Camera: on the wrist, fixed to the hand. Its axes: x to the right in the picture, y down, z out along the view.
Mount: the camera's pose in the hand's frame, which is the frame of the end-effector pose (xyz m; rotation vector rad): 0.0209 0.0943 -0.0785 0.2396 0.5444 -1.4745
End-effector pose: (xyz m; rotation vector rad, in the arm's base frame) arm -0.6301 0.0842 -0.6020 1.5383 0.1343 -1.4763
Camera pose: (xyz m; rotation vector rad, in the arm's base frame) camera -0.5073 0.0765 -0.5836 -1.7439 -1.4663 1.7134
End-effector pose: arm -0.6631 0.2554 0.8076 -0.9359 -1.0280 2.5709
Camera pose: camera -0.6266 0.2376 0.6899 -0.4187 -0.7248 1.0821
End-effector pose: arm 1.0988 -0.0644 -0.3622 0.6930 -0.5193 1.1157
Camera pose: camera 1.0213 0.0316 -0.3788 0.6993 0.5902 -0.0854
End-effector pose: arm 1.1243 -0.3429 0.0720 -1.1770 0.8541 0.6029
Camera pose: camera 1.0414 -0.3909 -0.0075 -1.4060 0.2746 -1.0234
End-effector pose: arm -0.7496 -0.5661 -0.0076 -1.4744 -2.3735 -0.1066
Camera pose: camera -0.6554 -0.5240 0.0620 0.5618 -2.3029 -0.4574
